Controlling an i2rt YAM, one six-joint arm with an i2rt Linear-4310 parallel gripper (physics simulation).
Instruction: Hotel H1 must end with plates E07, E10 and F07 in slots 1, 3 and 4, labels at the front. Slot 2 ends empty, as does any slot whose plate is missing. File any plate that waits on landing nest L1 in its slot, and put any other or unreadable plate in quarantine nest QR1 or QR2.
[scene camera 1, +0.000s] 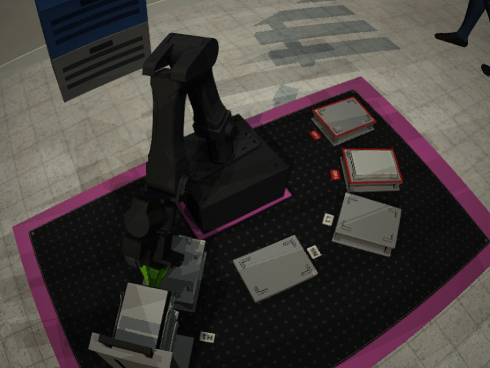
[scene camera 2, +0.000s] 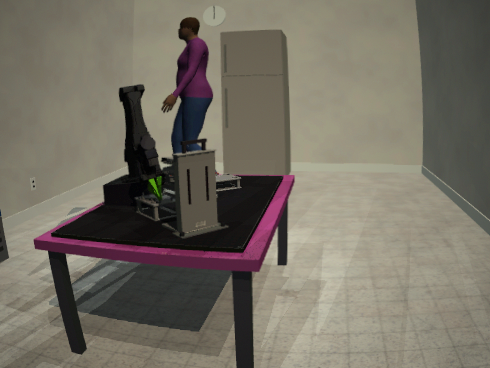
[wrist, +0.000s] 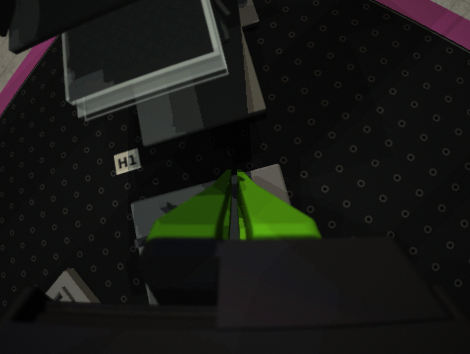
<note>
In view: the gripper (scene camera 1: 153, 292), a pale plate (wrist: 114, 62) and a nest N6 (scene camera 1: 268, 271).
The gripper is seen too in the wrist view (wrist: 234, 177). The nest N6 shows as well in the wrist view (wrist: 69, 286).
</note>
